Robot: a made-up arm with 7 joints. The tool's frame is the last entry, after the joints. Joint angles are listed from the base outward. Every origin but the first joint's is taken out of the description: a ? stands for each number. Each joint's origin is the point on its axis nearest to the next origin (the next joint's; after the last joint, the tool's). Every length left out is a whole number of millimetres.
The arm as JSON. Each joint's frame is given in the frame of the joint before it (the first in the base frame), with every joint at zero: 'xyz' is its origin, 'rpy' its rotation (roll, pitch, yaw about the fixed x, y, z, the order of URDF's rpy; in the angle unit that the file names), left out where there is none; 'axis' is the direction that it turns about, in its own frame. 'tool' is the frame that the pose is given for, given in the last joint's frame.
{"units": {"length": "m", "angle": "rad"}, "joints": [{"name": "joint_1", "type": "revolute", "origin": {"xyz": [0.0, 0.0, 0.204]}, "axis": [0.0, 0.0, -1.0]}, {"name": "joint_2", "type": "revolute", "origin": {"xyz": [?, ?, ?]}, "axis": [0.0, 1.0, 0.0]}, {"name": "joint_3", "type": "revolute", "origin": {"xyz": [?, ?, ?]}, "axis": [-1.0, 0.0, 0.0]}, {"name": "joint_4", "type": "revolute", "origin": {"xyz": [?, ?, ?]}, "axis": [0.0, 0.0, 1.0]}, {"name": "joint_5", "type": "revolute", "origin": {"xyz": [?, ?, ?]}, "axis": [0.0, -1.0, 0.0]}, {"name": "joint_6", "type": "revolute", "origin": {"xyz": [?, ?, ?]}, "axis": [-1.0, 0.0, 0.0]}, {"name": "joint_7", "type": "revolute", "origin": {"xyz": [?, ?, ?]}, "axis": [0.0, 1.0, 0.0]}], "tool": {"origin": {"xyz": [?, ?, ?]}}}
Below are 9 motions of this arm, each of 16 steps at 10 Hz.
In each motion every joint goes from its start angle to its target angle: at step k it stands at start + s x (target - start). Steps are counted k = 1, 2, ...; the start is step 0. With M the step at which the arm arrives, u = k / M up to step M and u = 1 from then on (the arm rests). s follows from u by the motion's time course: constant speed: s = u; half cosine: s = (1 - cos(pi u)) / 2; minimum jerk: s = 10 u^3 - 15 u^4 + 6 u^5.
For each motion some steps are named. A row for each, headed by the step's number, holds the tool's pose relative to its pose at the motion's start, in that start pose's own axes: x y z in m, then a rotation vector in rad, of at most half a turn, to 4 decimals.
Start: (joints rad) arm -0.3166 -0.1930 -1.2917 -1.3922 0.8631 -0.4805 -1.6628
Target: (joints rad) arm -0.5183 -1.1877 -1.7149 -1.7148 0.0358 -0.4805 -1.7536
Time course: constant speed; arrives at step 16
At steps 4, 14, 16:
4: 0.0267 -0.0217 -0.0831 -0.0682 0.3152 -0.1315
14: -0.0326 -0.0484 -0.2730 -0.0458 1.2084 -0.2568
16: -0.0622 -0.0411 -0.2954 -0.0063 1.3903 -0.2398

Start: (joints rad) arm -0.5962 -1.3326 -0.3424 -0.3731 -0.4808 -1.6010 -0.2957
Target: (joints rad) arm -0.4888 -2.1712 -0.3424 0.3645 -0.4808 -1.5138 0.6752
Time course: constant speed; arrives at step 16
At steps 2, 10, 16:
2: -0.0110 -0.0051 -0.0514 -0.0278 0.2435 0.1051
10: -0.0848 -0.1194 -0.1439 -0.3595 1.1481 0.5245
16: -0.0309 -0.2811 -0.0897 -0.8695 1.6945 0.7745

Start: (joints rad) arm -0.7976 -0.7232 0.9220 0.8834 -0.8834 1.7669 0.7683
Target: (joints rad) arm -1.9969 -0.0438 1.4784 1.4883 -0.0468 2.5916 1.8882
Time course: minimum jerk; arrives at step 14
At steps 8, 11, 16:
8: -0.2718 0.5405 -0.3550 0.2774 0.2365 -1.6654
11: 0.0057 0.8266 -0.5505 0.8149 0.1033 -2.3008
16: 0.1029 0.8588 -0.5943 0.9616 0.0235 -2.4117

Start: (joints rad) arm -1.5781 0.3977 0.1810 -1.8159 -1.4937 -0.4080 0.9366
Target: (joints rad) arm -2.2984 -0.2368 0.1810 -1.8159 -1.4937 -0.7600 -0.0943
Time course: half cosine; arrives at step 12
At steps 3, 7, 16:
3: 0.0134 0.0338 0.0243 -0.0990 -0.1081 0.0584
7: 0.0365 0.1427 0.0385 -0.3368 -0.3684 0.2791
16: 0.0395 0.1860 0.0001 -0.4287 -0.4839 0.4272

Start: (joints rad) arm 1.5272 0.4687 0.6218 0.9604 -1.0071 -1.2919 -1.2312
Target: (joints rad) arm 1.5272 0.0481 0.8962 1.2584 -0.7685 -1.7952 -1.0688
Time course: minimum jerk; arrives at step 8
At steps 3, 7, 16:
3: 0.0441 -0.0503 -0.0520 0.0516 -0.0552 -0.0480
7: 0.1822 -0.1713 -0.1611 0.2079 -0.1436 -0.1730
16: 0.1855 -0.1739 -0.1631 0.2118 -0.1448 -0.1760

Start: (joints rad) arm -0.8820 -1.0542 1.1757 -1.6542 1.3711 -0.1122 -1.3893
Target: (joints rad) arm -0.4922 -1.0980 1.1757 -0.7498 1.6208 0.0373 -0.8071
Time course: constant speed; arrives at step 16
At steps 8, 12, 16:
8: 0.0402 -0.0613 0.0741 0.2637 0.0194 -0.2299
12: 0.0474 -0.1011 0.1104 0.4196 0.0395 -0.3189
16: 0.0465 -0.1457 0.1426 0.5887 0.0685 -0.3894

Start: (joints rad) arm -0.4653 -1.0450 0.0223 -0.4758 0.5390 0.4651 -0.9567
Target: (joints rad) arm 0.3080 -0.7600 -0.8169 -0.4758 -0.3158 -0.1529 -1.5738
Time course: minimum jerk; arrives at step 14
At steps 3, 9, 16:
3: 0.0079 0.0015 -0.0156 0.0280 0.0422 -0.0186
9: 0.0375 -0.0246 -0.2396 -0.0368 0.4180 -0.4767
16: 0.0200 -0.0575 -0.3206 -0.2028 0.4950 -0.7164

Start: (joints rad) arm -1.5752 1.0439 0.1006 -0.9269 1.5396 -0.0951 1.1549
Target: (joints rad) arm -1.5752 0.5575 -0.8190 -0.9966 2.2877 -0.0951 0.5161
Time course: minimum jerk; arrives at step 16
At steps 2, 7, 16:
2: 0.0020 0.0064 0.0069 0.0127 -0.0165 -0.0073
7: 0.0380 0.1041 0.1851 0.2689 -0.3862 -0.2220
16: 0.0282 0.0899 0.4797 0.5202 -0.9064 -0.7418

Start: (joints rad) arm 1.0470 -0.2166 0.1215 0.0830 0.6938 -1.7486 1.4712
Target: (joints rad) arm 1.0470 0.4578 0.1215 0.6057 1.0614 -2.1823 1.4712
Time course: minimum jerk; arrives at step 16
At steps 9, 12, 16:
9: -0.0009 0.5001 -0.1182 0.2863 0.1188 0.5731
12: -0.0370 0.7367 -0.0742 0.4063 0.0945 0.8663
16: -0.0561 0.8192 -0.0430 0.4462 0.0723 0.9774

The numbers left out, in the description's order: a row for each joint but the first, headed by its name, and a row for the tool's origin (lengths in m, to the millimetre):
joint_2: -0.016 0.166 0.0
joint_3: -0.291 0.0 -0.105
joint_4: 0.0 0.097 -0.322
joint_5: 0.082 0.387 0.0
joint_6: -0.12 0.0 0.046
joint_7: 0.0 -0.071 0.014
tool: 0.243 0.0 -0.056

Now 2 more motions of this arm.
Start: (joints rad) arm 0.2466 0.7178 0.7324 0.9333 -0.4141 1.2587 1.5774
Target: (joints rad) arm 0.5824 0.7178 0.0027 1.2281 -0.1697 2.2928 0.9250
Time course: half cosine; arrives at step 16
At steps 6, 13, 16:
6: -0.0764 -0.1559 0.0471 0.2614 -0.3420 -0.1647
13: -0.1994 -0.4769 -0.0301 0.8037 -0.5728 -0.6686
16: -0.2113 -0.5130 -0.0544 0.8628 -0.5500 -0.7490

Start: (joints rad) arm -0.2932 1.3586 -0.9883 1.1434 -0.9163 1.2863 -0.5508
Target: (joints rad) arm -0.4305 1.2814 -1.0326 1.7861 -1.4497 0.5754 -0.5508
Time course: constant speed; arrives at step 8
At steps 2, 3, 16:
2: -0.0346 0.0950 0.0068 0.1088 -0.0288 0.1387
3: -0.0563 0.1425 0.0056 0.1583 -0.0256 0.2095
16: -0.2106 0.3613 -0.0470 0.3212 0.1472 0.5315

